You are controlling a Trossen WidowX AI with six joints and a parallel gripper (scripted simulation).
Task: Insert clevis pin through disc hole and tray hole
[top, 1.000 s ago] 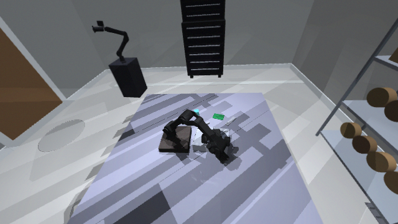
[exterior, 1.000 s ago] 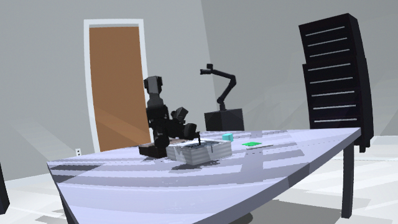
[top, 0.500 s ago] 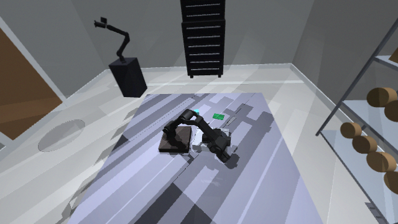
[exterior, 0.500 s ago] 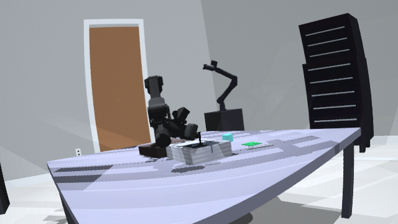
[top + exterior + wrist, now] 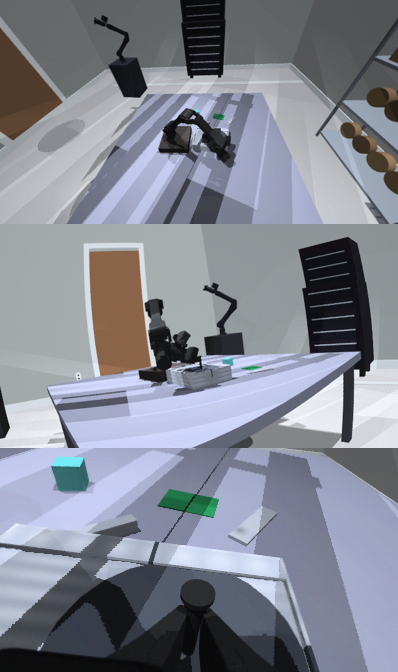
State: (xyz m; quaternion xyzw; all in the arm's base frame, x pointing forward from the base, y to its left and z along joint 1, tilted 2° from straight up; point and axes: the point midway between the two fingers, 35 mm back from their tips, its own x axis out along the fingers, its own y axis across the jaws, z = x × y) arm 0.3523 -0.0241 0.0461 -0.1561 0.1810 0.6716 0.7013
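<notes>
My gripper tip is 40 mm above the disc. Also, from my gripper tip: pale flat bar: 100 mm ahead, 240 mm to the left, 90 mm below; then steel tray: 40 mm behind, 50 mm below; then clevis pin: 10 mm below.
</notes>
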